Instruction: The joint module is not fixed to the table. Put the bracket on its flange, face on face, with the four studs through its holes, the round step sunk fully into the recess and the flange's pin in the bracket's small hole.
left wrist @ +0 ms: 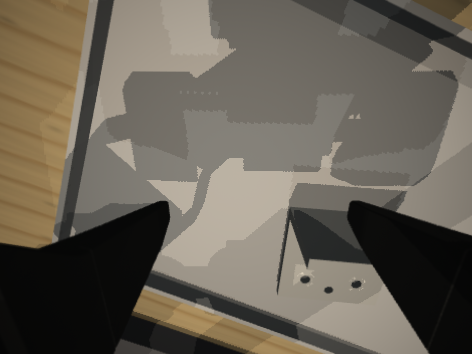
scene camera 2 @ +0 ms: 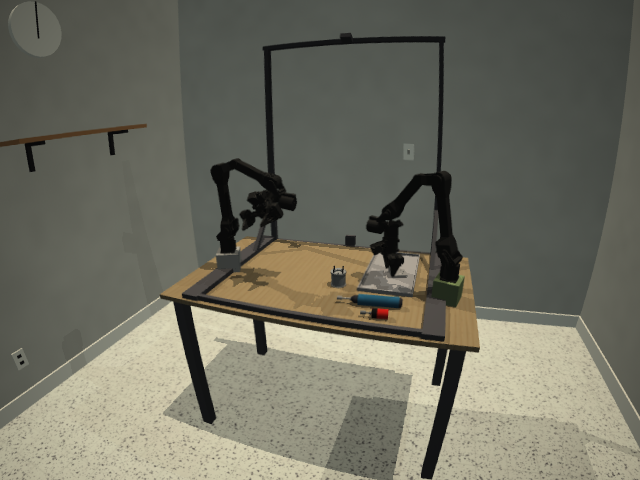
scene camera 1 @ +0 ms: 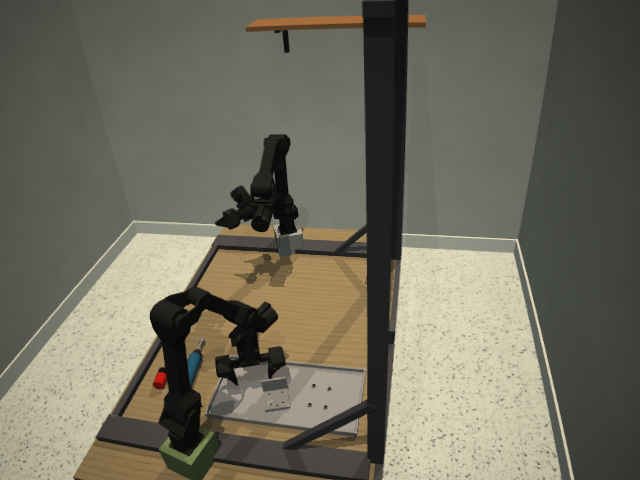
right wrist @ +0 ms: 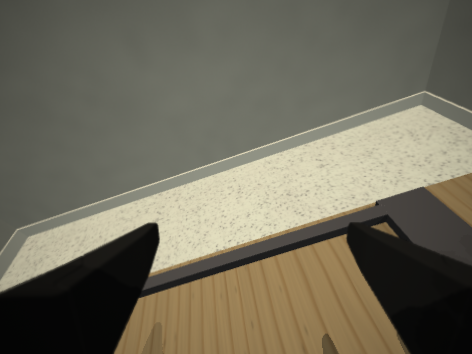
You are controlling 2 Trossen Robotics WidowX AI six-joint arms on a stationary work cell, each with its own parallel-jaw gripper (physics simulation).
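Where they show: left gripper, fingertip midpoint: (left wrist: pixel 258 209) (scene camera 2: pixel 389 272) (scene camera 1: pixel 253 381); right gripper, fingertip midpoint: (scene camera 2: pixel 251 228) (scene camera 1: pixel 222 220) (right wrist: pixel 253 231); left arm's base, link origin: (scene camera 2: pixel 449 278) (scene camera 1: pixel 186 441); right arm's base, link origin: (scene camera 2: pixel 228 250) (scene camera 1: pixel 287 229).
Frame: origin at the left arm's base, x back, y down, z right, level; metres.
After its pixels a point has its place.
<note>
The L-shaped grey bracket (scene camera 1: pixel 277 400) @[x -0.244, y 0.072, z 0.114 m] (scene camera 2: pixel 402 275) @[x -0.220, y 0.073, z 0.087 m] (left wrist: pixel 335 276) @[x -0.241, y 0.072, z 0.116 m] lies in the grey tray (scene camera 1: pixel 347 381) @[x -0.389, y 0.084, z 0.264 m] (scene camera 2: pixel 385 291) @[x -0.228, y 0.075, z -0.078 m] (left wrist: pixel 235 205) @[x -0.235, y 0.084, z 0.032 m], its holed plate flat and its other plate standing up. My left gripper (scene camera 1: pixel 253 378) @[x -0.258, y 0.045, z 0.032 m] (scene camera 2: pixel 390 266) @[x -0.258, y 0.045, z 0.032 m] (left wrist: pixel 258 209) @[x -0.258, y 0.045, z 0.032 m] is open and empty, pointing down above the tray; in the left wrist view the bracket is off toward the right finger, which covers part of it. The joint module (scene camera 2: pixel 338 277) @[x -0.414, y 0.042, z -0.119 m] stands on the table beside the tray with its studs up; the left arm hides most of it in scene camera 1. My right gripper (scene camera 1: pixel 227 207) (scene camera 2: pixel 253 223) @[x -0.677, y -0.174, z -0.312 m] (right wrist: pixel 253 231) @[x -0.677, y -0.174, z -0.312 m] is open and empty, high above the table's far side.
Several small nuts (scene camera 1: pixel 313 385) @[x -0.336, y 0.080, z 0.181 m] lie in the tray beside the bracket. A blue screwdriver-like tool (scene camera 1: pixel 193 365) @[x -0.243, y 0.050, z -0.171 m] (scene camera 2: pixel 378 300) @[x -0.208, y 0.056, z -0.189 m] and a red one (scene camera 1: pixel 159 379) @[x -0.160, y 0.055, z -0.237 m] (scene camera 2: pixel 381 313) @[x -0.165, y 0.061, z -0.258 m] lie near the table edge. A dark frame post (scene camera 1: pixel 379 232) @[x -0.175, y -0.601, z 0.428 m] and a diagonal brace (scene camera 1: pixel 330 425) @[x -0.146, y -0.059, z 0.326 m] stand near the tray.
</note>
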